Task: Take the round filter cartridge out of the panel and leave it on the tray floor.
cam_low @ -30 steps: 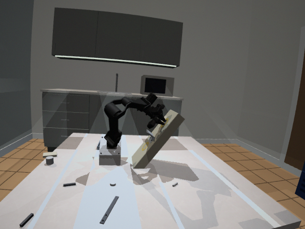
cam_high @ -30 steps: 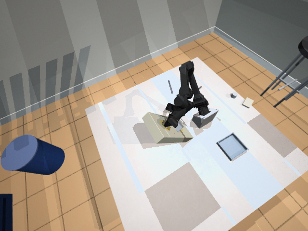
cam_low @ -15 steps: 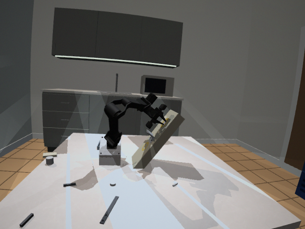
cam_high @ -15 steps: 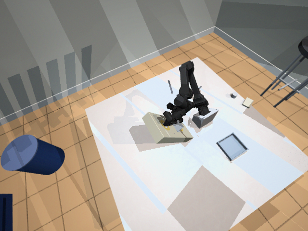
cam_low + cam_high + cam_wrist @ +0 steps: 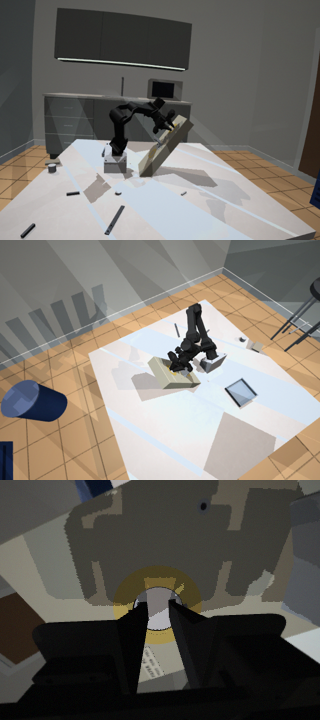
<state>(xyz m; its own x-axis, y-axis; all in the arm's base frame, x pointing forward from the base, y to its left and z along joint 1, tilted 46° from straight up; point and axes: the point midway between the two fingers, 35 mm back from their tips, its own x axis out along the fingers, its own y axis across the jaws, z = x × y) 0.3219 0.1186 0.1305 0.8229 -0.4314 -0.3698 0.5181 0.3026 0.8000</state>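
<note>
Now: gripper tip 39 cm past the tray, 30 cm to the right of it and 27 cm above it. The rest, counted from my gripper tip: filter cartridge 1 cm ahead, 1 cm below; beige block 79 cm behind, 9 cm to the left, 28 cm below.
</note>
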